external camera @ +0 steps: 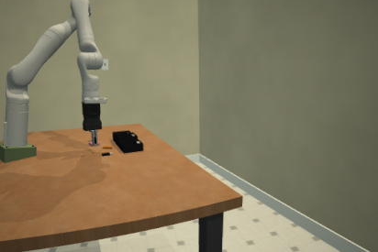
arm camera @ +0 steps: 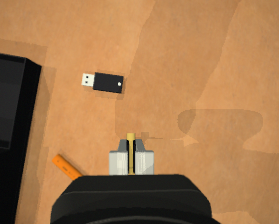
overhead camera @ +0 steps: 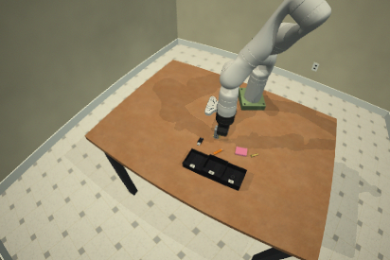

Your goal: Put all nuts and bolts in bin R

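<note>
Now: hand 160 mm short of the dark hex nut, 130 mm to the right of it and 30 mm above it. Also, from my hand: black USB stick 60 mm to the right, 40 mm below, 40 mm ahead; then pink eraser 130 mm to the left, 40 mm below, 20 mm ahead; then orange marker 60 mm ahead, 40 mm below, 30 mm to the left.
</note>
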